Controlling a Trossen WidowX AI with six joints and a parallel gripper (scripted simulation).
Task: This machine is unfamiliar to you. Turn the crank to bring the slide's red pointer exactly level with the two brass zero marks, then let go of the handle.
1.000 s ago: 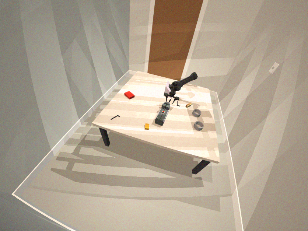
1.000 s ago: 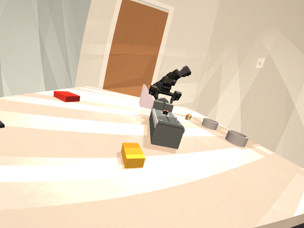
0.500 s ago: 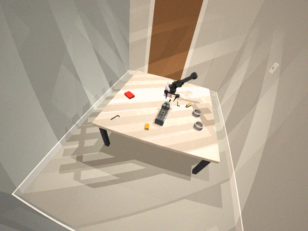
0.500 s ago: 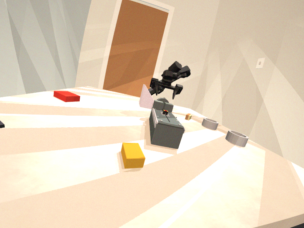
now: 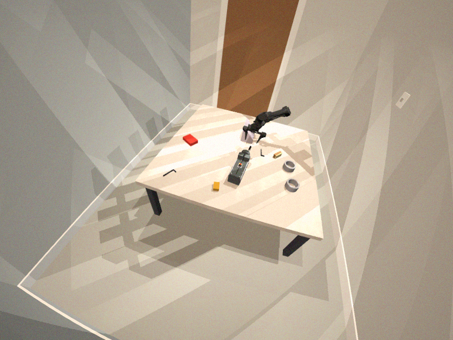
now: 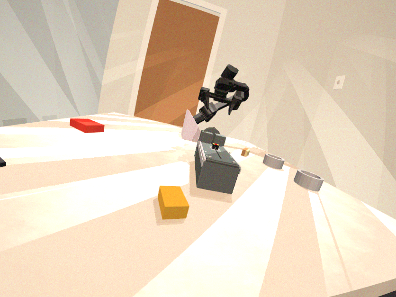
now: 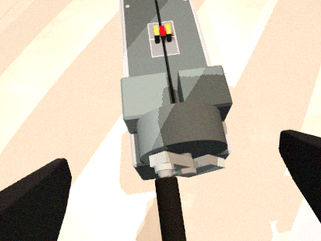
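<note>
The dark brown crank handle lies 2 cm behind my gripper tip, 1 cm to the left of it and 8 cm below it. Also, from my gripper tip: red pointer 16 cm ahead, 3 cm to the right, 11 cm below; then yellow block 36 cm ahead, 16 cm to the right, 18 cm below; then tan block 15 cm behind, 27 cm to the left, 17 cm below.
</note>
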